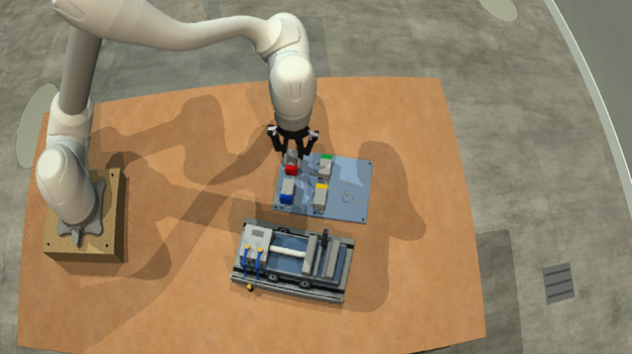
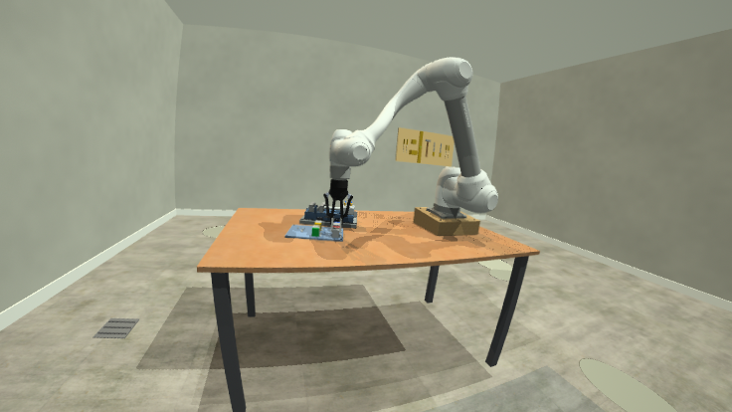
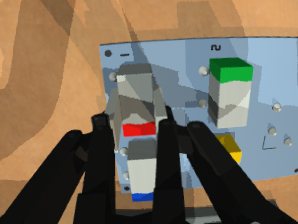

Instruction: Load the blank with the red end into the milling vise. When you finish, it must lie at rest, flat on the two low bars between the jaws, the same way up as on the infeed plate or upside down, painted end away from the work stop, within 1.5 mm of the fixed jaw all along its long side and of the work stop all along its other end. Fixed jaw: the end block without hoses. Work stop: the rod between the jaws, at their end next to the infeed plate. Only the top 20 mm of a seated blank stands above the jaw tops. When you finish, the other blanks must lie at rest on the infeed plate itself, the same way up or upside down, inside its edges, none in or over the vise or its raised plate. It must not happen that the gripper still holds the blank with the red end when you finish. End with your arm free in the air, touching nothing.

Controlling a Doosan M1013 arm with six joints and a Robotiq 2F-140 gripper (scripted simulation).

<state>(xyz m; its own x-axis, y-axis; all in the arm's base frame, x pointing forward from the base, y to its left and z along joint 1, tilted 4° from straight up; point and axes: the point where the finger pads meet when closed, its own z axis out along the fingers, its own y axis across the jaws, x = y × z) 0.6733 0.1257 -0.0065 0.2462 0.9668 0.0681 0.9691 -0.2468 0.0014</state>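
My gripper is now 25 cm to the left of the work stop rod, 6 cm short of it and 3 cm below it. Round my hand: green-ended blank: 9 cm ahead, 3 cm below, 2 cm to the right; blue-ended blank: 9 cm to the right, 3 cm below, 2 cm behind; red-ended blank: 3 cm below.
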